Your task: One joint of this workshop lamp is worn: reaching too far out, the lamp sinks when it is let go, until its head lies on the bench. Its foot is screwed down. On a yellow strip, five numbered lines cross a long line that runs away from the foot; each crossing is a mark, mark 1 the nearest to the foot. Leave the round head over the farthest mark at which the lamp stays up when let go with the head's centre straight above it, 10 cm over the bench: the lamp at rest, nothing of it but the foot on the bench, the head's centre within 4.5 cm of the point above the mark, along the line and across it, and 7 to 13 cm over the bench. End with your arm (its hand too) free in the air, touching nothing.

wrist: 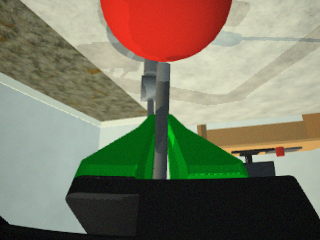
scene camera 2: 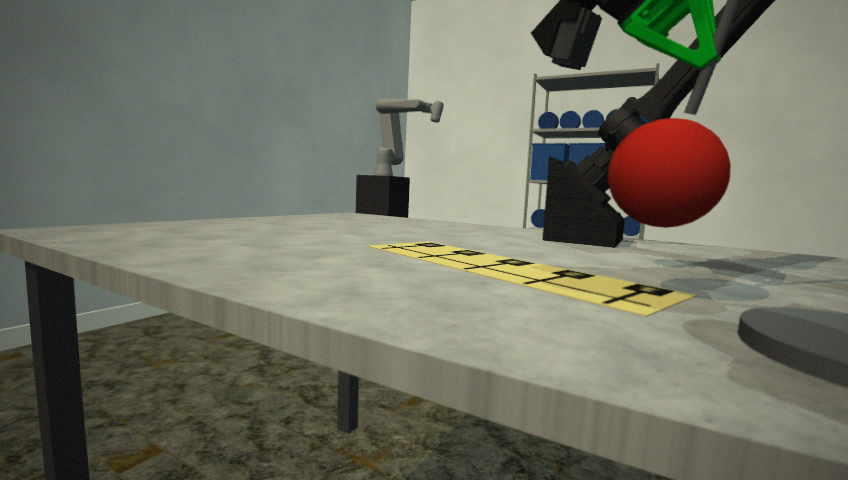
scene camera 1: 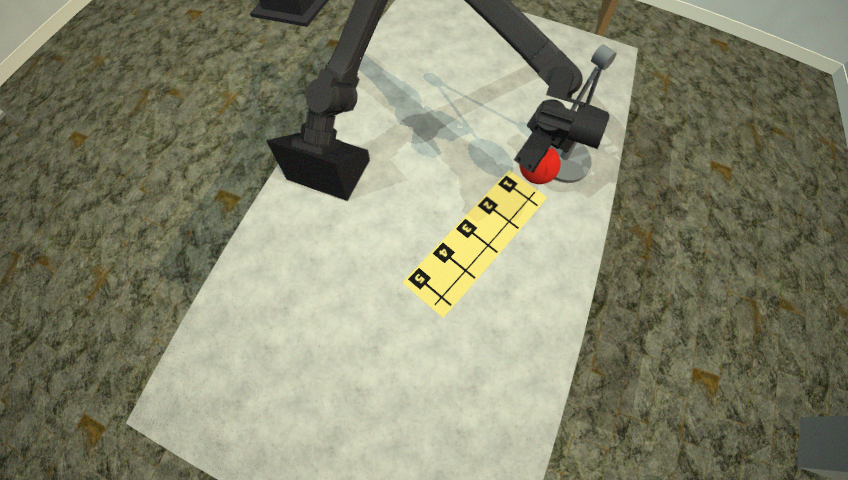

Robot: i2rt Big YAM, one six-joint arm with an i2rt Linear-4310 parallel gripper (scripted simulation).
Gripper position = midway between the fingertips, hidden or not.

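I can see a grey round foot (scene camera 1: 575, 164), and there is a yellow strip (scene camera 2: 636, 298) too. A round red lamp head (scene camera 2: 670, 172) is here as well, and scene camera 1 also shows me the round red lamp head (scene camera 1: 548, 168). Then there is my own gripper (scene camera 2: 710, 64), and in the wrist view I see my gripper (wrist: 161, 121) again.
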